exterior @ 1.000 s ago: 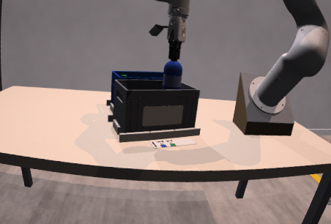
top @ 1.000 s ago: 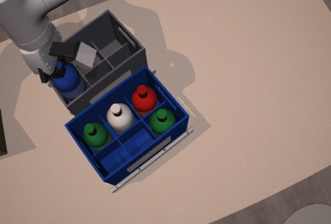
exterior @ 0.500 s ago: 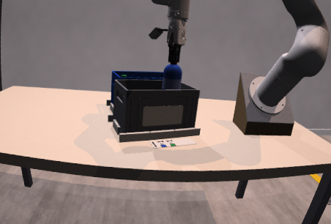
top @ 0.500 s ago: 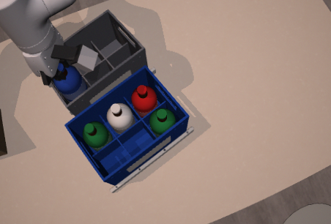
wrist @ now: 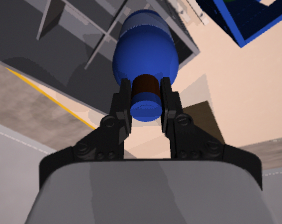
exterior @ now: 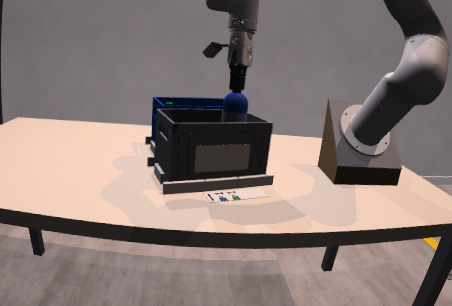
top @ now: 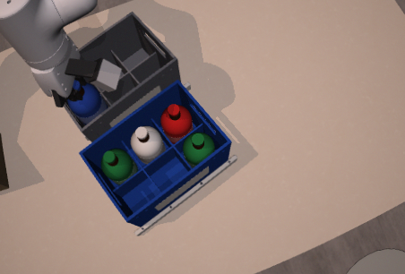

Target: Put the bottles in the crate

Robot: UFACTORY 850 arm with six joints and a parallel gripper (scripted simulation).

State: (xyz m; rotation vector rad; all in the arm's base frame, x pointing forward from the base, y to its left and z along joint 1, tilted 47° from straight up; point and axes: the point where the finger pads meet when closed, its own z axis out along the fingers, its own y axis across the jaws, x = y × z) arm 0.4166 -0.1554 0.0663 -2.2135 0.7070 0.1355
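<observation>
Right now my hand is 70 mm above the blue-label bottle. Also, from my hand: white bottle: 180 mm below, 110 mm to the right, 90 mm ahead; then blue crate: 180 mm below, 160 mm to the right, 100 mm ahead; then grey crate: 180 mm below, 70 mm ahead, 60 mm to the left.
</observation>
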